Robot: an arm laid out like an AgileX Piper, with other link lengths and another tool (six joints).
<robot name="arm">
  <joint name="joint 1" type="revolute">
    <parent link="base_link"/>
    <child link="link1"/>
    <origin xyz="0 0 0.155" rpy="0 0 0"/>
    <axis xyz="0 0 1"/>
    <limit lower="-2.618" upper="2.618"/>
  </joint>
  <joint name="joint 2" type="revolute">
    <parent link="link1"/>
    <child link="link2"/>
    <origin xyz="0 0 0" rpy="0 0 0"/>
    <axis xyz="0 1 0"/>
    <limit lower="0" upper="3.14"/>
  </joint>
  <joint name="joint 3" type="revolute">
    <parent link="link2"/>
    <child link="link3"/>
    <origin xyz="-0.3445 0 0.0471" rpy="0 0 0"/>
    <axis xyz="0 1 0"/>
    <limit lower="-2.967" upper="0"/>
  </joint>
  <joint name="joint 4" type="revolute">
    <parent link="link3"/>
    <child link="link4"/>
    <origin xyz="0.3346 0 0.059" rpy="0 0 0"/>
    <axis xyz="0.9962 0 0.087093"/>
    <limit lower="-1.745" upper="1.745"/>
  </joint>
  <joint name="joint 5" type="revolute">
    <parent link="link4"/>
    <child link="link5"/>
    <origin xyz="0 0 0" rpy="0 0 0"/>
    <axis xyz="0 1 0"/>
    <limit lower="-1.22" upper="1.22"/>
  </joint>
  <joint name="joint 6" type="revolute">
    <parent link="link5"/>
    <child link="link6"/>
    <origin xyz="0.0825 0 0.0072" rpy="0 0 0"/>
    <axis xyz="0.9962 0 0.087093"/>
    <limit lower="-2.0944" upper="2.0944"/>
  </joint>
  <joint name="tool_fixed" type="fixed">
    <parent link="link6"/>
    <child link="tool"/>
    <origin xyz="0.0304 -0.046 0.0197" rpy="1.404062 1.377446 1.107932"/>
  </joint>
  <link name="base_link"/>
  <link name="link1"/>
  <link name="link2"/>
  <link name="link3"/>
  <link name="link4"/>
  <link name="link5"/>
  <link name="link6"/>
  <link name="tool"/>
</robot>
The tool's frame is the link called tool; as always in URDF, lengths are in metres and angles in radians.
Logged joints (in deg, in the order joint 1, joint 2, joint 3, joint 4, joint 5, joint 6), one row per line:
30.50, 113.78, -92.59, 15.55, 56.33, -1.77
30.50, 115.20, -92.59, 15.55, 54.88, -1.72
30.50, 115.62, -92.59, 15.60, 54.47, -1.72
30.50, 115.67, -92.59, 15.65, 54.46, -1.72
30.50, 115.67, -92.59, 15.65, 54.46, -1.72
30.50, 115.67, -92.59, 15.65, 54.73, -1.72
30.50, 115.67, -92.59, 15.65, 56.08, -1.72
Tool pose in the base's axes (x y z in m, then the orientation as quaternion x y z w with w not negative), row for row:
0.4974, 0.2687, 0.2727, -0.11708, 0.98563, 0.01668, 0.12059
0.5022, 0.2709, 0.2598, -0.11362, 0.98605, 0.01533, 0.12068
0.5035, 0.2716, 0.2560, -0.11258, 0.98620, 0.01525, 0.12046
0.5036, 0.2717, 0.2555, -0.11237, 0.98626, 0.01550, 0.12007
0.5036, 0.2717, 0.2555, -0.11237, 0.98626, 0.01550, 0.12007
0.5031, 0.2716, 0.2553, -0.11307, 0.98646, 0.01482, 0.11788
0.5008, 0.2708, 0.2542, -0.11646, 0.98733, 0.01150, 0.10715
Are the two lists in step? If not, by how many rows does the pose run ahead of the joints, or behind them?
They are in step.
